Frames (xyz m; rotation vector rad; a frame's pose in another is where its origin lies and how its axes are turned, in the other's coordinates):
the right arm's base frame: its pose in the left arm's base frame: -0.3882 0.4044 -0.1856 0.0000 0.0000 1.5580
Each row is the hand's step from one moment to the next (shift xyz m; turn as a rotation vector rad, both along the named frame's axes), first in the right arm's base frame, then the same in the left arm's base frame.
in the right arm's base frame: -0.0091 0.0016 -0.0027 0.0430 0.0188 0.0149
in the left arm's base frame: -0.0017 -0.0091 -0.0027 -0.0182 0.0432 0.0149
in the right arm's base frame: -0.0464 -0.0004 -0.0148 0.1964 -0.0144 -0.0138
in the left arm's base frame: -0.0002 -0.0464 -0.0148 0.0169 0.1962 -0.0138
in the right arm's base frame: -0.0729 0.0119 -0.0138 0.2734 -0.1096 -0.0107
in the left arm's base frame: -0.0128 -0.0727 -0.0138 0.1131 0.2720 -0.0107
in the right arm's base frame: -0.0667 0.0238 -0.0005 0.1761 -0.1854 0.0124
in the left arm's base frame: -0.0247 -0.0664 -0.0005 0.1876 0.1737 0.0124
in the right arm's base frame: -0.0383 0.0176 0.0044 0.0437 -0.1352 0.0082
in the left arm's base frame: -0.0181 -0.0381 0.0044 0.1357 0.0420 0.0082
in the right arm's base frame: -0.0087 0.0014 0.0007 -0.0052 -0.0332 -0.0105
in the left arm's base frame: -0.0015 -0.0087 0.0007 0.0331 -0.0056 -0.0105
